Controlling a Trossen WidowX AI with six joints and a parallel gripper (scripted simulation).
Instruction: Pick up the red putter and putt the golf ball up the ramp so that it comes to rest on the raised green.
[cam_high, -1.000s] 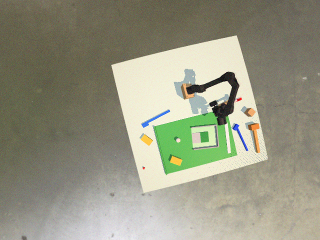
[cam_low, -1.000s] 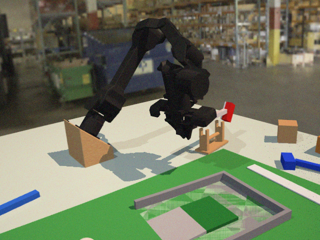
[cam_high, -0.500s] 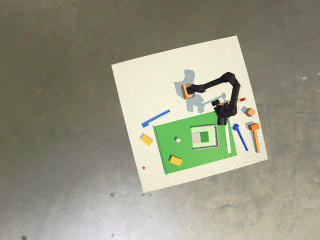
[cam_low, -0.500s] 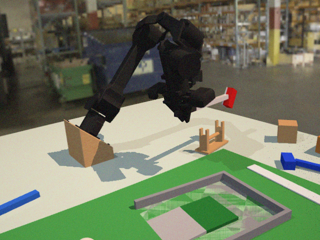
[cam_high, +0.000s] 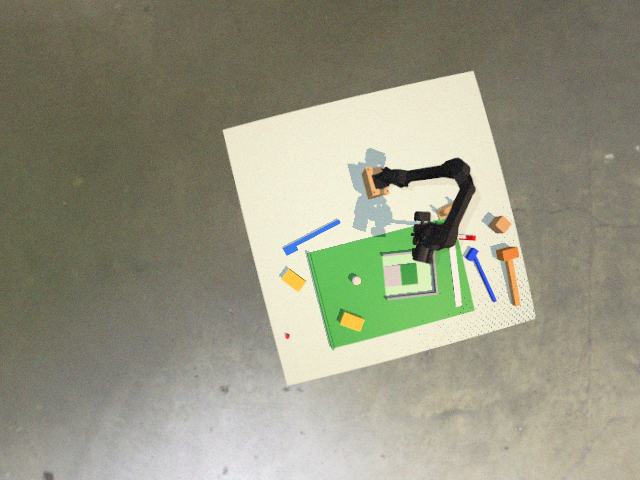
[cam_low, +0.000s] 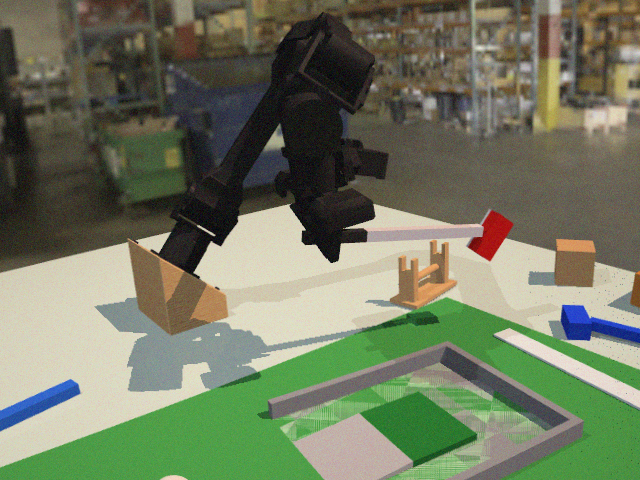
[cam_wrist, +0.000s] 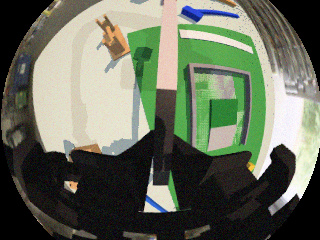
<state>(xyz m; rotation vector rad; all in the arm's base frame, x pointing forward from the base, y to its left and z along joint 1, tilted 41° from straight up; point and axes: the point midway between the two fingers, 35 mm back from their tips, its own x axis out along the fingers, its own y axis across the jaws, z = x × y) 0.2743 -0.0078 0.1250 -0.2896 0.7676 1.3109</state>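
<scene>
Now: the red putter 11 cm to the left of my gripper tip, 4 cm ahead of it and 1 cm above it. The rest, counted from my gripper tip: wooden rack 23 cm to the left, 10 cm below, 6 cm behind; grey frame 18 cm ahead, 13 cm below, 3 cm to the right; white strip 26 cm ahead, 17 cm to the left, 13 cm below.
</scene>
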